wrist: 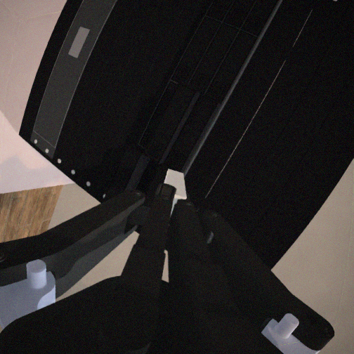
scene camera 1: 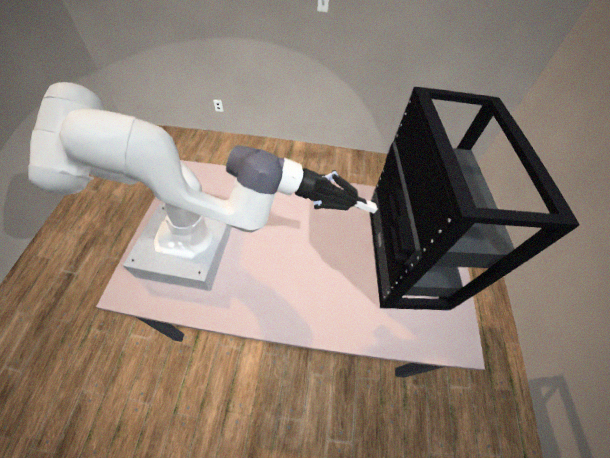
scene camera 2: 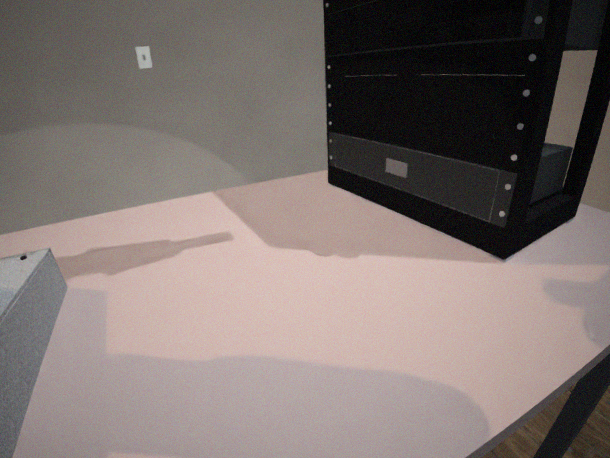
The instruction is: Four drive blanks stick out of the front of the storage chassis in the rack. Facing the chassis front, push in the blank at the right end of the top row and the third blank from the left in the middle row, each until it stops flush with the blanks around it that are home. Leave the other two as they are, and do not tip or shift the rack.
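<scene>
The black rack (scene camera 1: pixel 442 155) (scene camera 2: pixel 538 112) (wrist: pixel 82 170) stands upright on the table. The storage chassis (scene camera 1: pixel 408 205) (wrist: pixel 215 55) is a dark grid of blanks beside a long grey edge strip. In the wrist view, a blank (wrist: pixel 181 126) shows a lighter side face and appears to stick out near the right end; its exact row, and the other raised blanks, are too dark to tell. My gripper (scene camera 1: pixel 367 205) (wrist: pixel 171 183) is shut and empty, its pale tip in front of the chassis's right-hand part. Contact cannot be judged. The fingers hide part of the front.
The pink table (scene camera 1: pixel 300 320) (scene camera 2: pixel 300 310) carries the arm's grey base (scene camera 1: pixel 170 272) (scene camera 2: pixel 30 340) and the rack. Below the chassis, a grey panel (scene camera 2: pixel 440 182) (wrist: pixel 60 90) with a pale label crosses the rack front. The rack's open black frame rises above and behind the chassis.
</scene>
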